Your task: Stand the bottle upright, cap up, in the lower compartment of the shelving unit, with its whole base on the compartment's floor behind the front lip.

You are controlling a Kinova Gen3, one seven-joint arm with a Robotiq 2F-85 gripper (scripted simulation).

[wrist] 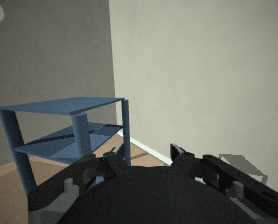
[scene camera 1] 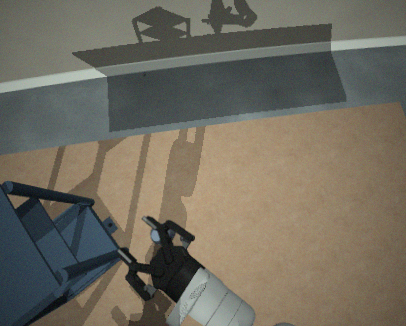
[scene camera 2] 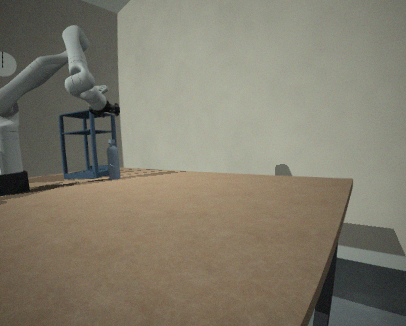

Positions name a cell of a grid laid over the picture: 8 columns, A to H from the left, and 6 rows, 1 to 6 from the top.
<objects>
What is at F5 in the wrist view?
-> The gripper.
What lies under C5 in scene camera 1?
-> The gripper.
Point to a shelving unit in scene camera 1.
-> B5
</objects>
